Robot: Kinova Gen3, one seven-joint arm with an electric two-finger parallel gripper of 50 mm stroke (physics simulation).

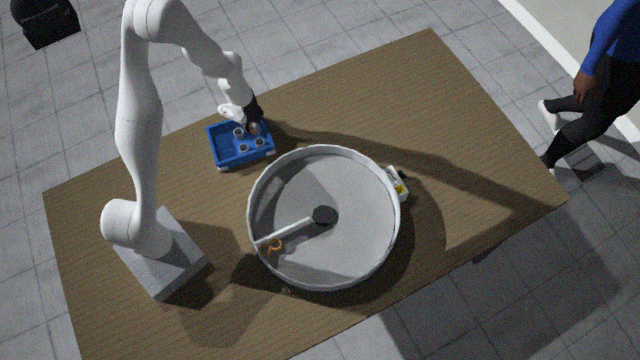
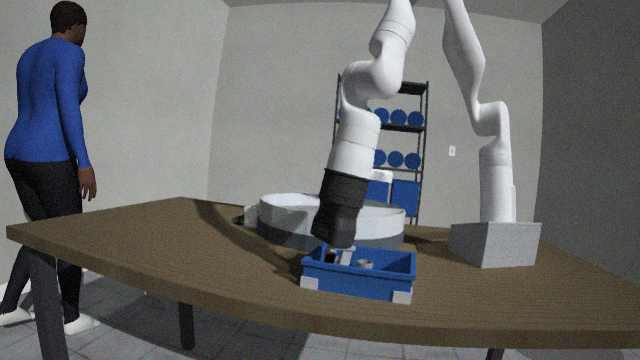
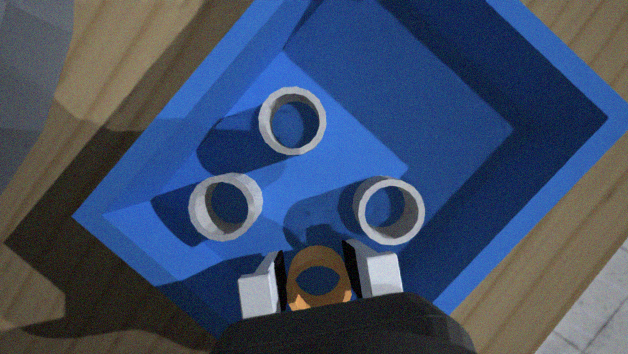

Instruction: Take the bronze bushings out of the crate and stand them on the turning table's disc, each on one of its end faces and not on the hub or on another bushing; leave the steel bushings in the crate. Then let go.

Labels:
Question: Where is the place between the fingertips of my gripper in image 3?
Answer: At 315, 265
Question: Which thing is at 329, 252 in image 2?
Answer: My gripper.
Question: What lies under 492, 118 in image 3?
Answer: A blue crate.

